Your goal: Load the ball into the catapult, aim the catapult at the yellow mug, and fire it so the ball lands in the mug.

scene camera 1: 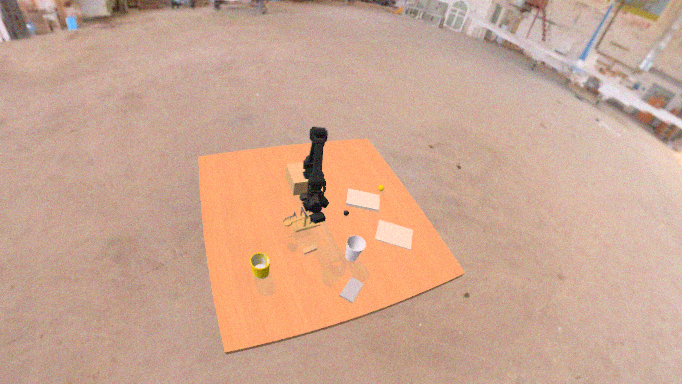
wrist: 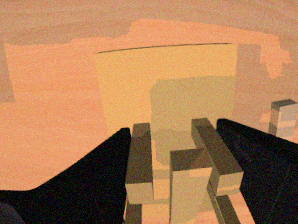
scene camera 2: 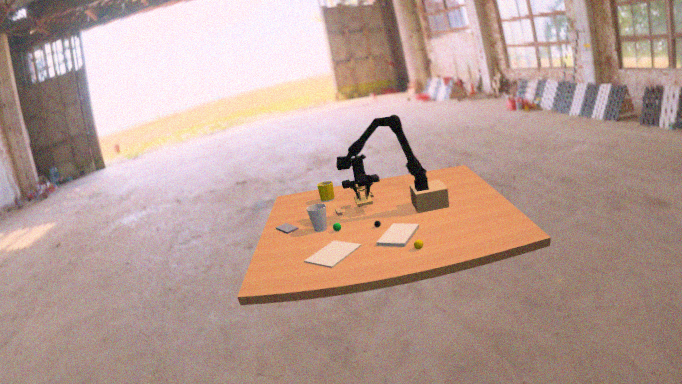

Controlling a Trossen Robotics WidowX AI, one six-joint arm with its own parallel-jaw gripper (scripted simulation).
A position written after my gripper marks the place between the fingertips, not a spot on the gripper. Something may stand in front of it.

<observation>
In view: my gripper (wrist: pixel 174 131) and a wooden catapult (wrist: pixel 170 97).
</observation>
